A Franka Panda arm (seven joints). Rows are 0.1 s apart.
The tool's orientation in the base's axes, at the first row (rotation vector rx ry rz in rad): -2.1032, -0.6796, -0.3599
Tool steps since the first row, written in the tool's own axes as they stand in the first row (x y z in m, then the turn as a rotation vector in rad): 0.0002, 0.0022, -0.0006, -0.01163, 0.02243, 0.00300; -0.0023, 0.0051, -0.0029, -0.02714, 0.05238, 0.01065; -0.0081, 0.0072, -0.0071, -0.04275, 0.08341, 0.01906; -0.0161, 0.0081, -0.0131, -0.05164, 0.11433, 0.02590; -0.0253, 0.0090, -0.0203, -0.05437, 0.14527, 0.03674; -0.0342, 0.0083, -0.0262, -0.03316, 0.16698, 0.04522; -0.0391, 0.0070, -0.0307, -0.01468, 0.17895, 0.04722
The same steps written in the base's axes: 0.0015, -0.0015, -0.0010, 0.00380, -0.01201, -0.02211; 0.0011, -0.0055, -0.0028, 0.00890, -0.02507, -0.05372; -0.0024, -0.0119, -0.0045, 0.01457, -0.03805, -0.08653; -0.0083, -0.0199, -0.0055, 0.02559, -0.05001, -0.11512; -0.0153, -0.0293, -0.0064, 0.04164, -0.05664, -0.14306; -0.0230, -0.0368, -0.0068, 0.07162, -0.05283, -0.15201; -0.0277, -0.0415, -0.0057, 0.09361, -0.05063, -0.15212
